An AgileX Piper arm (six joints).
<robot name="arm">
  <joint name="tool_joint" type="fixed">
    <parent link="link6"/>
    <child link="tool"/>
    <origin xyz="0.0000 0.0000 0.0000" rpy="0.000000 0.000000 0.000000"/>
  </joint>
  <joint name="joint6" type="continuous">
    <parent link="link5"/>
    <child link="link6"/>
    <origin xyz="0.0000 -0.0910 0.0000" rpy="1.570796 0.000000 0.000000"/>
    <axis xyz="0 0 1"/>
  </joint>
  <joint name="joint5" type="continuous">
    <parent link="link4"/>
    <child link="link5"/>
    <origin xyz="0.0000 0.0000 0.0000" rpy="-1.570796 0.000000 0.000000"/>
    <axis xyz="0 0 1"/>
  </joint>
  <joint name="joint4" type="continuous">
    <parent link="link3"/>
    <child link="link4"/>
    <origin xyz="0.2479 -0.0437 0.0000" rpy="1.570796 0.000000 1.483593"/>
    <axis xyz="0 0 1"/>
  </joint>
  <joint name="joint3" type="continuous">
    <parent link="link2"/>
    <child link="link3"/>
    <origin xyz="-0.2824 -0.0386 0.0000" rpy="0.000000 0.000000 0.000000"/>
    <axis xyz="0 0 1"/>
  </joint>
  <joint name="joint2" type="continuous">
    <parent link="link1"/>
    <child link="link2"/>
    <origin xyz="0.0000 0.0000 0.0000" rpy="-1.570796 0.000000 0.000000"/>
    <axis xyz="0 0 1"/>
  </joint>
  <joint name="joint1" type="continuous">
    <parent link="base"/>
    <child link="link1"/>
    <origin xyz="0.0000 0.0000 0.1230" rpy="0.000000 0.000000 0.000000"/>
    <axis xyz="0 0 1"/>
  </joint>
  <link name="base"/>
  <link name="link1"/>
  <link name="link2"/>
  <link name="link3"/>
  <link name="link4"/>
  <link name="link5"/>
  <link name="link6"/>
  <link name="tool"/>
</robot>
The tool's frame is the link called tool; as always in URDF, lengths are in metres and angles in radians. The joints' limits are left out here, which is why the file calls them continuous.
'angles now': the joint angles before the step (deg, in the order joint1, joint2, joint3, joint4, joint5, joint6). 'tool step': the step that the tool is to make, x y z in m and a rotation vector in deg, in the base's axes. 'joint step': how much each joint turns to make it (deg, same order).
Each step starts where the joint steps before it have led.
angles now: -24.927, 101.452, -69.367, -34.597, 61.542, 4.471
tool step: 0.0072, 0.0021, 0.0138, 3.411, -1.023, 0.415
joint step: -0.005, 0.001, -4.005, 5.052, 2.830, -4.474
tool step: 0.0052, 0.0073, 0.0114, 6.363, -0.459, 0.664
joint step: 0.012, 0.002, -3.662, 7.542, 4.130, -5.528
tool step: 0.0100, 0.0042, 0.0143, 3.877, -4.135, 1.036
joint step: -0.005, -0.013, -3.848, 5.861, 0.805, -3.216
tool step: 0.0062, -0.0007, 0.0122, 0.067, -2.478, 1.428
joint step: 0.003, 0.000, -2.815, 1.382, 0.135, -1.871
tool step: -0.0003, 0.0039, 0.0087, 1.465, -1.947, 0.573
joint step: -0.003, -1.015, -0.716, 2.399, 0.330, -1.189
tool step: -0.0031, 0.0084, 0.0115, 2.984, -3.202, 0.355
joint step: -0.006, -2.056, -0.019, 4.341, 0.234, -1.190
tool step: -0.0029, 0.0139, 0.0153, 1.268, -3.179, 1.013
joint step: 1.296, -2.648, 0.014, 2.506, 0.250, -0.081
